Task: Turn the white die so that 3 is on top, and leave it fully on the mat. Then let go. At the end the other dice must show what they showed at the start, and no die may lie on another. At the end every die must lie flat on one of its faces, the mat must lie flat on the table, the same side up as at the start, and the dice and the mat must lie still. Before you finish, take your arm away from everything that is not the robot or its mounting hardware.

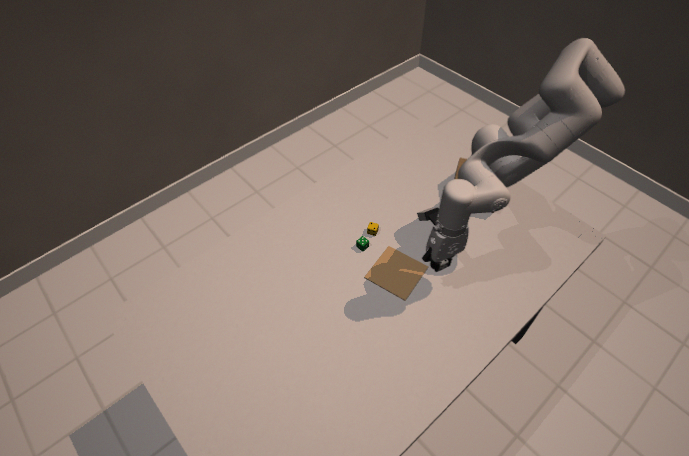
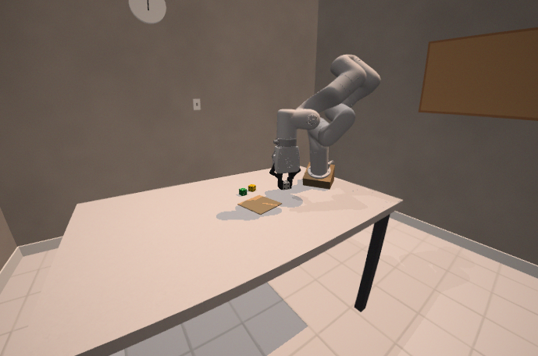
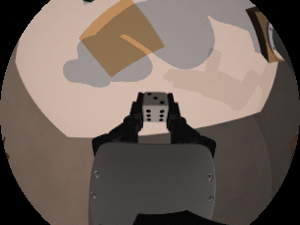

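My hand is 70 mm short of the mat, 100 mm to the left of it and 120 mm above it. Also, from my hand: yellow die 30 mm ahead, 260 mm to the right, 100 mm below; then green die 90 mm ahead, 230 mm to the right, 100 mm below; then white die 10 mm below.
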